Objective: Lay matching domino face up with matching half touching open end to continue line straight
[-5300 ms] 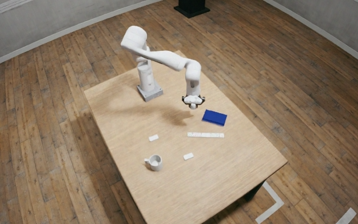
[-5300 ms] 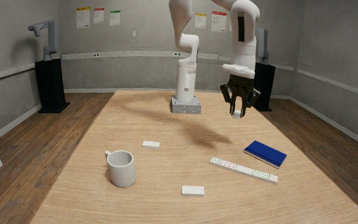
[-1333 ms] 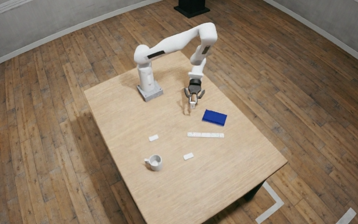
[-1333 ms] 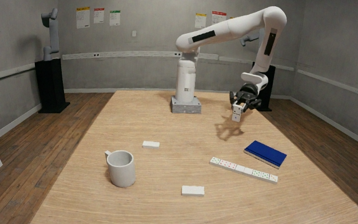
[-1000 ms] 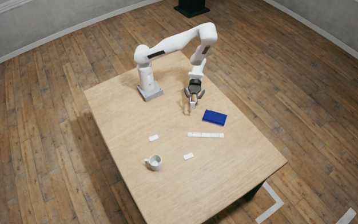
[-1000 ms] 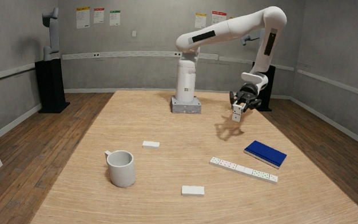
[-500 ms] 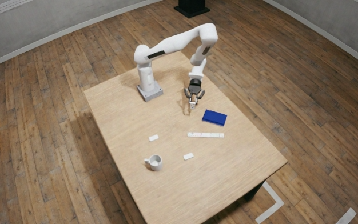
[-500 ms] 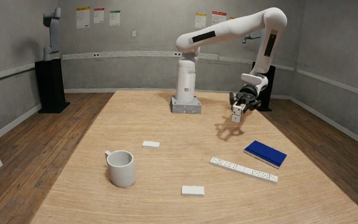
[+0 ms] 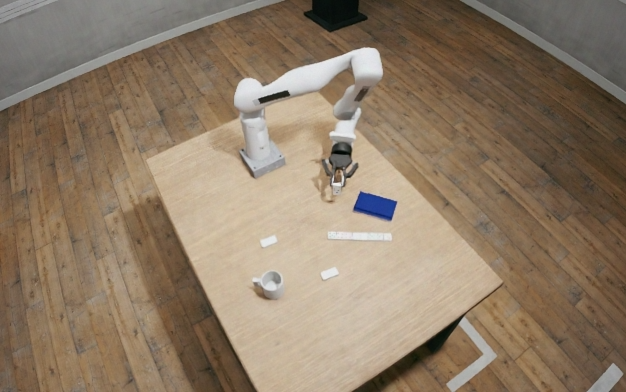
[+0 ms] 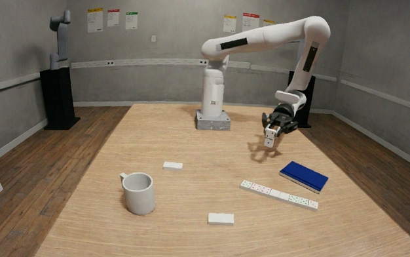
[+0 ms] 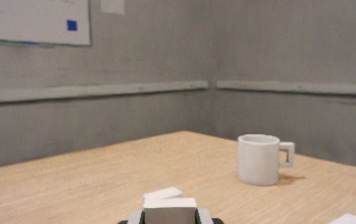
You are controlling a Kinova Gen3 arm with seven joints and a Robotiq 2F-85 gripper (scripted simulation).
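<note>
Now: hand 110 mm above the blue book, 100 mm to the right of it and 100 mm short of it. From my hand the other things lie so: grey mug (370 mm to the right, 170 mm ahead, 80 mm below).
</note>
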